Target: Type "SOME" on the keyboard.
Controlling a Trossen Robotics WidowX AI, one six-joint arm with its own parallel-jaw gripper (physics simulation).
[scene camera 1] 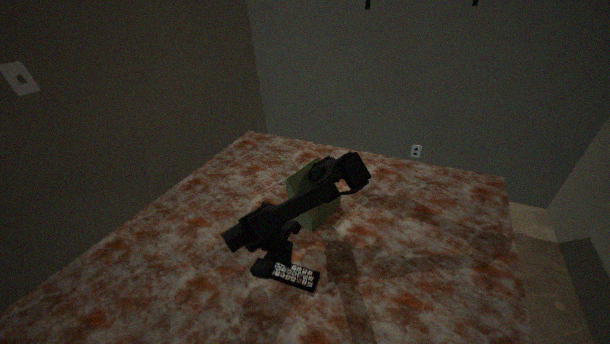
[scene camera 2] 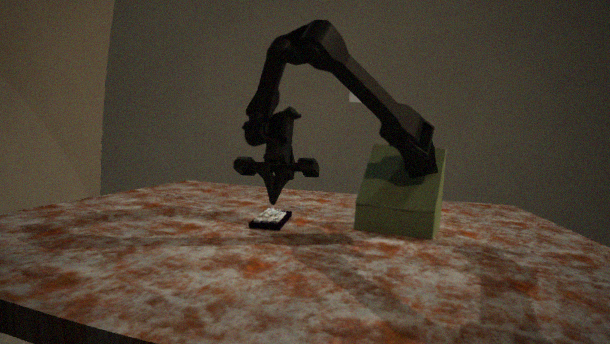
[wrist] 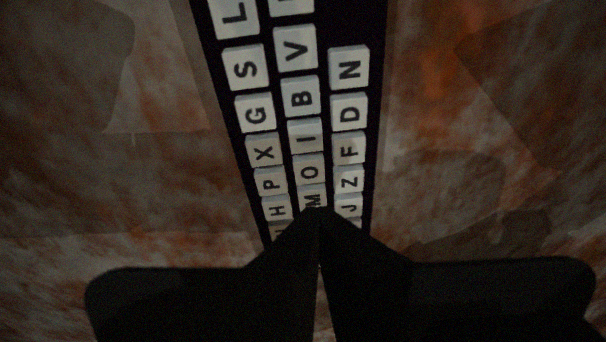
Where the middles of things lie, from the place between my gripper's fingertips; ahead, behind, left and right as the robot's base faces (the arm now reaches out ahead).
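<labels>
Black keyboard (wrist: pixel 300 95): 10 mm to the right of my hand and 30 mm below it.
</labels>
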